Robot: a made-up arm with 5 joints. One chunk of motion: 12 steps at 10 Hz.
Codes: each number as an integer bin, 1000 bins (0 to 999) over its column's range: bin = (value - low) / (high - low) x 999, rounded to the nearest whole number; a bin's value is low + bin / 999 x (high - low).
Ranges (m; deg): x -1.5..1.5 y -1.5..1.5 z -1.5..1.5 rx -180..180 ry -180..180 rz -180..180
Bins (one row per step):
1: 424 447 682 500 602 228
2: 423 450 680 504 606 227
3: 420 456 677 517 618 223
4: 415 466 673 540 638 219
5: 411 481 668 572 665 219
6: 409 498 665 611 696 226
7: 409 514 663 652 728 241
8: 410 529 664 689 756 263
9: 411 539 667 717 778 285
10: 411 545 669 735 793 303
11: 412 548 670 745 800 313
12: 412 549 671 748 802 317
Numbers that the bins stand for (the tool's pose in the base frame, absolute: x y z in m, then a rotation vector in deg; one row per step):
1: -0.2267 -0.1577 0.5480 0.18 36.94 -97.84
2: -0.2297 -0.1486 0.5420 1.62 38.38 -98.20
3: -0.2387 -0.1306 0.5330 6.31 42.70 -99.64
4: -0.2538 -0.1006 0.5210 14.59 49.91 -101.08
5: -0.2658 -0.0556 0.5060 26.13 59.64 -101.08
6: -0.2718 -0.0045 0.4970 40.18 70.81 -98.56
7: -0.2718 0.0435 0.4910 54.95 82.34 -93.15
8: -0.2688 0.0886 0.4940 68.29 92.43 -85.23
9: -0.2658 0.1186 0.5030 78.38 100.36 -77.30
10: -0.2658 0.1366 0.5090 84.86 105.77 -70.81
11: -0.2628 0.1456 0.5120 88.47 108.29 -67.21
12: -0.2628 0.1486 0.5150 89.55 109.01 -65.77

